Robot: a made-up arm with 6 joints.
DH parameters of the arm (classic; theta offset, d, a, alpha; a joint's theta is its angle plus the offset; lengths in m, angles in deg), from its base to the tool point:
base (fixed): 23.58 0 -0.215 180
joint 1: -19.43 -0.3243 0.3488 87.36
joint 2: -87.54 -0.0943 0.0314 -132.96
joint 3: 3.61 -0.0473 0.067 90
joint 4: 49.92 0 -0.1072 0
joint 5: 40.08 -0.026 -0.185 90
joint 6: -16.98 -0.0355 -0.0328 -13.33
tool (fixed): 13.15 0.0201 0 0
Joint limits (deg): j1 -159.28..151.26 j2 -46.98..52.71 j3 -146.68..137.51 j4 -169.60..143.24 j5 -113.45..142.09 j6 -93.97..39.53
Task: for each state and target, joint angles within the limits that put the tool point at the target. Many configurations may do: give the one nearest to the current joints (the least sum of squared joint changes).
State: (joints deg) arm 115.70 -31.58 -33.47 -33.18 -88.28 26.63
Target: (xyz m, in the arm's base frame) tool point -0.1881 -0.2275 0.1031
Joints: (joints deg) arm 121.62 -40.18 -54.02 4.10 -48.68 31.05
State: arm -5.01 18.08 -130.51 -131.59 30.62 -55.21
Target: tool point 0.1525 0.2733 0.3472
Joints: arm -32.95 30.53 -117.54 -149.44 33.13 -62.33
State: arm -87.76 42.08 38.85 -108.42 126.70 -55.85
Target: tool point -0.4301 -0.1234 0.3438
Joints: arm -137.96 -1.42 32.71 -94.98 96.78 -39.74
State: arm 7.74 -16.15 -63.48 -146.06 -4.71 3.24
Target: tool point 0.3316 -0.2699 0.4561
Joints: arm 32.84 -30.22 -64.19 -146.90 -4.93 5.63
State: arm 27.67 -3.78 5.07 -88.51 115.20 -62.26
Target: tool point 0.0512 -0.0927 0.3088
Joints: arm 47.63 -13.67 2.35 -101.20 97.72 -63.31
